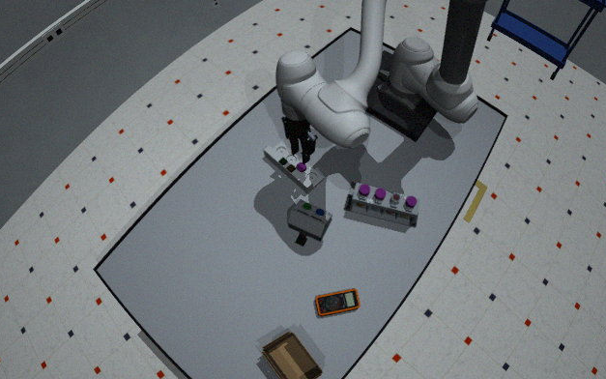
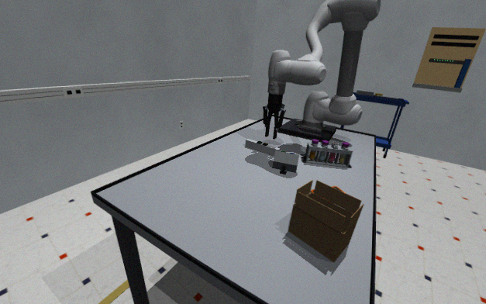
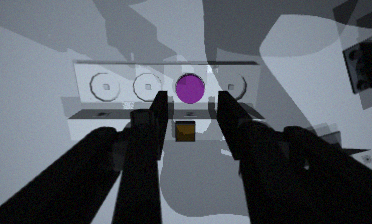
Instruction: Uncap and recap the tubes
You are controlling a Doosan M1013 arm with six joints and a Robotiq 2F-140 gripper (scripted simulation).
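Right now the purple cap is 40 mm behind my hand and 290 mm to the left of it. Round my hand: green key: 120 mm ahead, 130 mm to the left, 50 mm below; then blue key: 110 mm ahead, 170 mm to the left, 50 mm below; then key housing: 130 mm ahead, 150 mm to the left, 60 mm below.
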